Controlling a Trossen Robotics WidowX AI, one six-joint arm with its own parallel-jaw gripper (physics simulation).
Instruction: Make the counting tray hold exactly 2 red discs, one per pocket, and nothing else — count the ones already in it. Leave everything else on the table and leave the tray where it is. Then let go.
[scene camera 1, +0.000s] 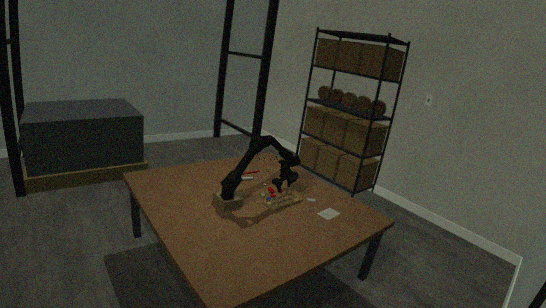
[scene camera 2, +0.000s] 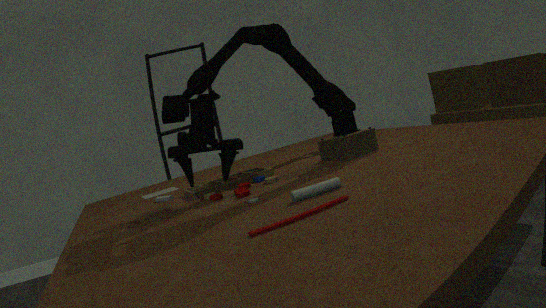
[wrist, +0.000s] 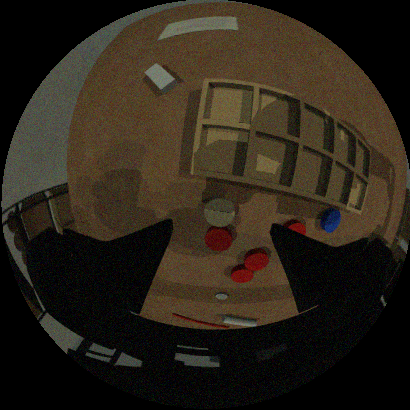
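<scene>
The wooden counting tray (scene camera 1: 285, 204) (wrist: 204, 100) has two rows of pockets; no disc shows in them in the wrist view. My gripper (scene camera 1: 285, 188) (scene camera 2: 209, 183) (wrist: 222, 226) is open, low beside the tray's long side. A pale greenish disc (wrist: 220, 212) lies between the spread fingers in the wrist view, not gripped, outside the tray. A red disc (scene camera 2: 215, 197) (wrist: 218, 239) lies next to it. Two more red discs (wrist: 256, 260) (wrist: 242, 274) lie touching or nearly touching. Another red disc (wrist: 296, 228) is partly hidden by the right finger.
A blue disc (scene camera 2: 258, 179) (wrist: 330, 220) lies near the tray's far end, a cream disc (scene camera 2: 270, 179) beside it. Also there: a small white disc (scene camera 2: 253, 200) (wrist: 221, 296), white block (scene camera 1: 311, 200) (wrist: 160, 76), paper (scene camera 1: 328, 214) (wrist: 200, 26), white cylinder (scene camera 2: 316, 190) and red stick (scene camera 2: 298, 216).
</scene>
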